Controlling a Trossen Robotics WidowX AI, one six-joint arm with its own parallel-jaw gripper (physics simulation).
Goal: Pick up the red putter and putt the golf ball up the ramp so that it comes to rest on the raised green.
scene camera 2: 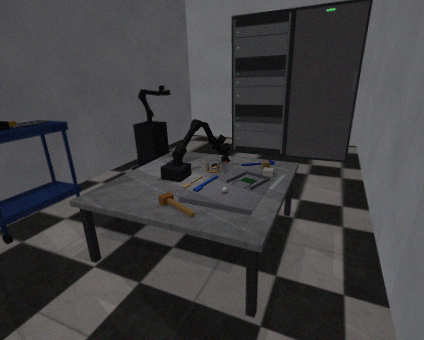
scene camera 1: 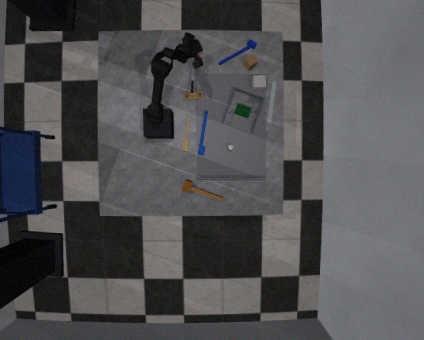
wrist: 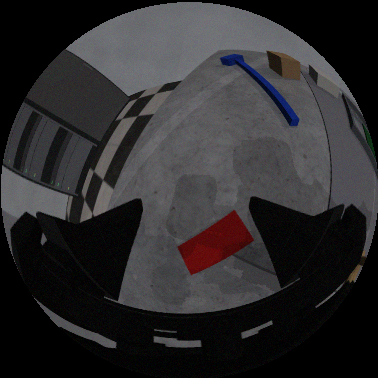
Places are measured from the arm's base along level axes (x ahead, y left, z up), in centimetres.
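Pixels of known places: gripper, fingertip midpoint: (scene camera 2: 229, 157) (wrist: 197, 203); arm's base, origin of the base link: (scene camera 2: 177, 164) (scene camera 1: 157, 118).
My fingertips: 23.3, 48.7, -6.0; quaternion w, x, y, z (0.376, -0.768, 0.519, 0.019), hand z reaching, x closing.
For each thing: its top centre in the pictures, then the offset to it from my fingertips, as dx, dy, dz. "spot": a spot on its surface instead. Level surfaces: height alone.
- red putter's head, middle of its top: (wrist: 212, 247) -2.6, -2.4, -1.0
- white golf ball, middle of its top: (scene camera 1: 231, 146) (scene camera 2: 225, 187) +24.8, -63.7, +0.7
- grey ramp board, its level: dz -3.6
- low walled frame, surface spot: (scene camera 1: 228, 106) spot: +21.9, -36.3, -1.5
- brown block, middle of its top: (wrist: 282, 54) (scene camera 1: 251, 59) +35.8, -5.5, +2.1
- white block, middle of its top: (scene camera 1: 259, 81) (scene camera 2: 268, 169) +42.1, -18.8, +0.9
- tan stick, middle of its top: (scene camera 1: 186, 132) -5.6, -55.3, -2.9
- orange mallet, middle of its top: (scene camera 2: 177, 200) (scene camera 1: 203, 193) +7.5, -95.4, +1.3
My gripper (scene camera 1: 196, 60) (scene camera 2: 225, 159) (wrist: 197, 203) is open and empty, above the table's far part. The red putter's head (wrist: 216, 242) shows as a red block below and between the spread fingers in the wrist view. Its thin dark shaft (wrist: 252, 264) (scene camera 1: 192, 86) runs toward a small wooden stand (scene camera 1: 193, 95) (scene camera 2: 213, 169) (wrist: 356, 270). In the scene views the arm largely hides the head. The white golf ball (scene camera 1: 230, 147) (scene camera 2: 225, 190) rests on the grey ramp board (scene camera 1: 240, 165) (scene camera 2: 215, 200). The green (scene camera 1: 243, 110) (scene camera 2: 248, 180) lies inside a low walled frame (scene camera 1: 228, 106).
A blue putter (scene camera 1: 237, 53) (scene camera 2: 255, 164) (wrist: 270, 90), a brown block (scene camera 1: 250, 62) (wrist: 284, 65) and a white block (scene camera 1: 259, 81) (wrist: 325, 81) lie beyond. Another blue putter (scene camera 1: 203, 132) and a tan stick (scene camera 1: 187, 131) lie near the base; an orange mallet (scene camera 1: 207, 193) (scene camera 2: 180, 206) lies in front.
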